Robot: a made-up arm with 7 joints. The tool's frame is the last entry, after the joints.
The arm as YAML. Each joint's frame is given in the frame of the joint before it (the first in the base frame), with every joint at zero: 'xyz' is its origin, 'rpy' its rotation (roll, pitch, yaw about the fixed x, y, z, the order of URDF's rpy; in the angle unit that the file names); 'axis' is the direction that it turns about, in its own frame. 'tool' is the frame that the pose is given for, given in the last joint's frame.
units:
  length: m
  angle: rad
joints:
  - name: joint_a
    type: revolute
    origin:
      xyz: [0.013, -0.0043, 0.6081]
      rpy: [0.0, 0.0, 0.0]
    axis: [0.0, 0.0, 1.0]
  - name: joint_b
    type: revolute
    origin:
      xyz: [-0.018, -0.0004, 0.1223]
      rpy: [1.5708, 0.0, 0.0]
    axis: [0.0, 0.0, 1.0]
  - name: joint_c
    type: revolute
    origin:
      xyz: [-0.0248, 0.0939, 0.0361]
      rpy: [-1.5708, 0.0, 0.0]
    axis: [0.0, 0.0, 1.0]
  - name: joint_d
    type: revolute
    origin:
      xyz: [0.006, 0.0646, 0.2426]
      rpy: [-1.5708, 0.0, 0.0]
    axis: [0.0, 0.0, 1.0]
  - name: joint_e
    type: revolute
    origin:
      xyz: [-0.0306, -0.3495, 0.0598]
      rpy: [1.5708, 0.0, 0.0]
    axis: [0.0, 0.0, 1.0]
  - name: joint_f
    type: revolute
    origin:
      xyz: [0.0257, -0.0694, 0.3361]
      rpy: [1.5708, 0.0, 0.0]
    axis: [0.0, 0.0, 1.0]
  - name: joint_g
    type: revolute
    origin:
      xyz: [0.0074, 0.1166, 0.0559]
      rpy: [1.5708, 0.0, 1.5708]
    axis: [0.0, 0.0, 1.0]
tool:
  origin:
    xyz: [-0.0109, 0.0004, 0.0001]
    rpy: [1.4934, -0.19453, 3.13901]
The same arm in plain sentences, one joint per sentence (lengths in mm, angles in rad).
The arm has seven revolute joints in a row. What follows holds with every joint at zero, and every direction is one of the base frame's.
The first joint is mounted 13.0 mm along +x and 4.3 mm along -y and 608.1 mm along +z from the base frame's origin and turns about +z.
The second joint is mounted 18.0 mm along -x and 0.4 mm along -y and 122.3 mm along +z from the first joint and turns about -y.
The third joint is mounted 24.8 mm along -x and 36.1 mm along -y and 93.9 mm along +z from the second joint and turns about +z.
The fourth joint is mounted 6.0 mm along +x and 64.6 mm along +y and 242.6 mm along +z from the third joint and turns about +y.
The fifth joint is mounted 30.6 mm along -x and 59.8 mm along +y and 349.5 mm along +z from the fourth joint and turns about +z.
The sixth joint is mounted 25.7 mm along +x and 69.4 mm along -y and 336.1 mm along +z from the fifth joint and turns about -y.
The seventh joint is mounted 7.4 mm along +x and 55.9 mm along -y and 116.6 mm along +z from the sixth joint and turns about +x.
The tool frame, which is the frame that the pose is given for, is mounted 0.1 mm along +x and 0.4 mm along -y and 10.9 mm along -z from the seventh joint; its axes are the base frame's turned by roll 1.4801, pitch 1.3762 and yaw -0.0131 rad (as in URDF: about the fixed x, then y, then z).

